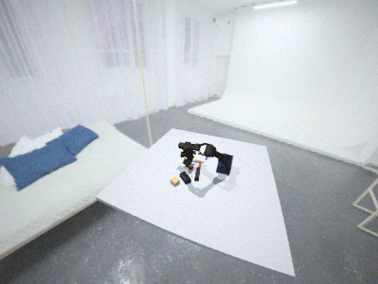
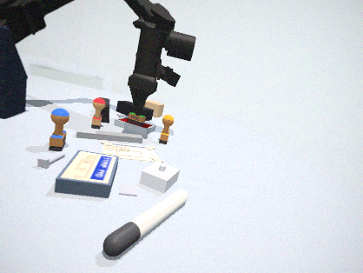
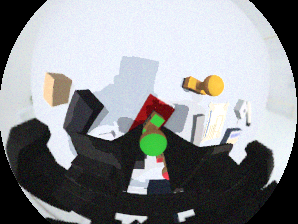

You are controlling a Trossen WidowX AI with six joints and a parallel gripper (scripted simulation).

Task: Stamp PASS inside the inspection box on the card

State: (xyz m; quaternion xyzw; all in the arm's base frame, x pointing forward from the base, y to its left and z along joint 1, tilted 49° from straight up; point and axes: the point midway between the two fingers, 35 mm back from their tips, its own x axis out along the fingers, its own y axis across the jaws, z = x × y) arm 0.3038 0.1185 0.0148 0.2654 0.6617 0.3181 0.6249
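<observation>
My gripper tip is 30 mm above the red ink pad. Round my gripper tip: red-topped stamp: 90 mm behind, 50 mm to the right, 20 mm below; then green-topped stamp: right at my gripper tip; then orange-topped stamp: 70 mm to the right, 70 mm ahead, 20 mm below.
</observation>
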